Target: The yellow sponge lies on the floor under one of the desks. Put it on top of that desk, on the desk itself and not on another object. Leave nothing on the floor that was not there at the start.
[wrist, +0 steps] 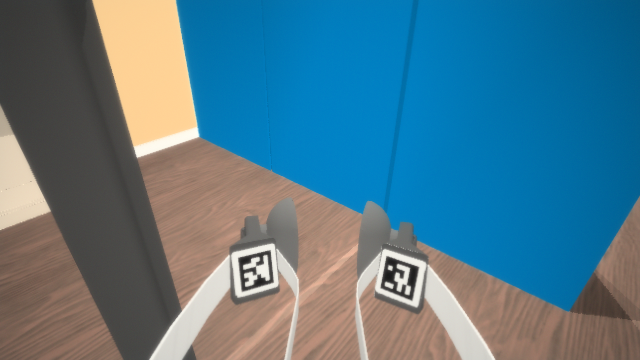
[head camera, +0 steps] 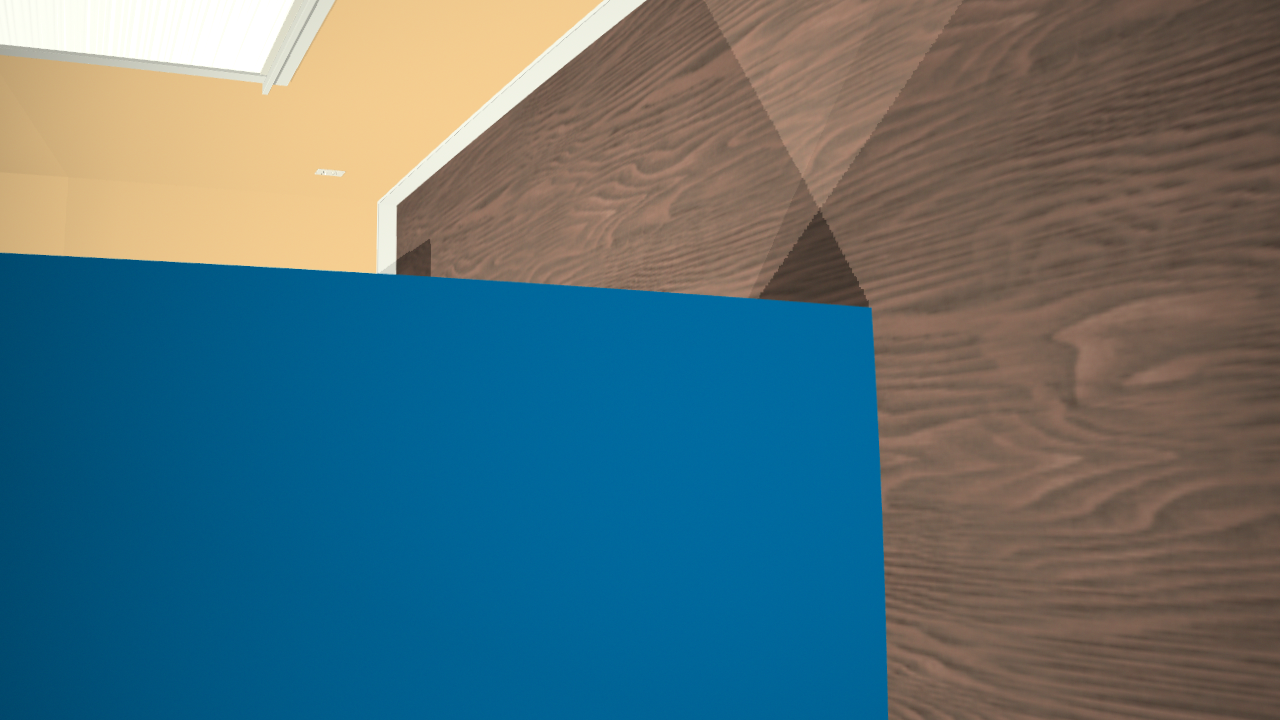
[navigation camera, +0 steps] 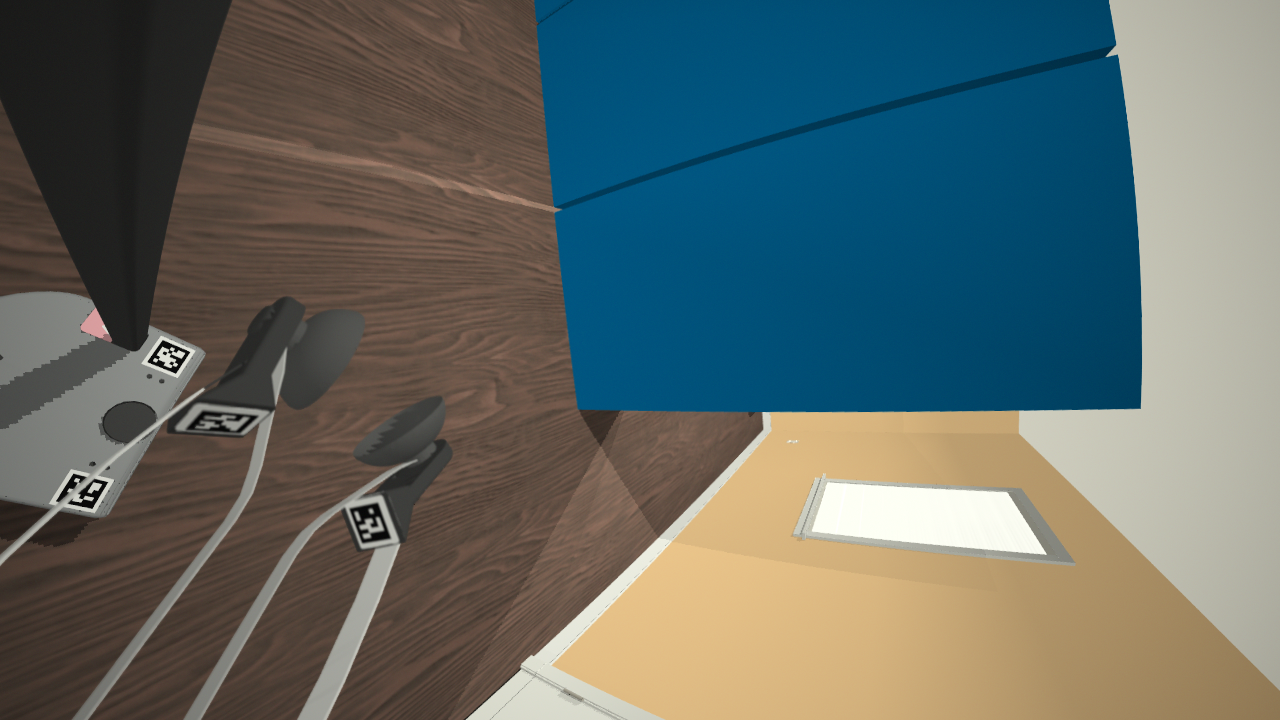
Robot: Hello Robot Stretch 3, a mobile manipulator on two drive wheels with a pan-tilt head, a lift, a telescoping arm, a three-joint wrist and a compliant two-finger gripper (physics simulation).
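Where they show: gripper, fingertip midpoint: [navigation camera: 389, 360]; robot's base, origin of the base link: [navigation camera: 129, 417].
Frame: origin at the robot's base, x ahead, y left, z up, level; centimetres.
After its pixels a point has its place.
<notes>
My gripper [navigation camera: 362, 398] @(y 9.7, x 5.3, z 107.7 cm) [wrist: 328, 225] @(y 9.7, x 5.3, z 107.7 cm) is open, with a gap between its two dark finger pads and nothing between them. In the wrist view it hangs above the wooden floor, in front of a tall blue surface. In the navigation camera view it is at the lower left, beside my grey base. The yellow sponge and the desks do not show in these views.
A tall blue cabinet-like block [head camera: 537, 492] @(y 82.4, x 113.3, z 68.4 cm) [navigation camera: 841, 268] @(y 94.6, x 104.6, z 115.6 cm) [wrist: 320, 100] stands on the wooden floor [head camera: 1074, 492] @(y 60.8, x 76.5, z 0.1 cm) [navigation camera: 402, 250] @(y 69.8, x 32.3, z 0.1 cm) [wrist: 200, 190]. An orange wall [head camera: 223, 134] @(y 111.1, x 375.0, z 88.3 cm) [navigation camera: 760, 608] @(y -11.5, x 201.3, z 74.9 cm) [wrist: 150, 75] with a bright window-like panel [head camera: 143, 31] @(y 62.9, x 305.8, z 122.2 cm) [navigation camera: 930, 517] @(y 49.8, x 287.2, z 151.2 cm) lies beyond it. A dark post [wrist: 90, 175] crosses the wrist view's left side.
</notes>
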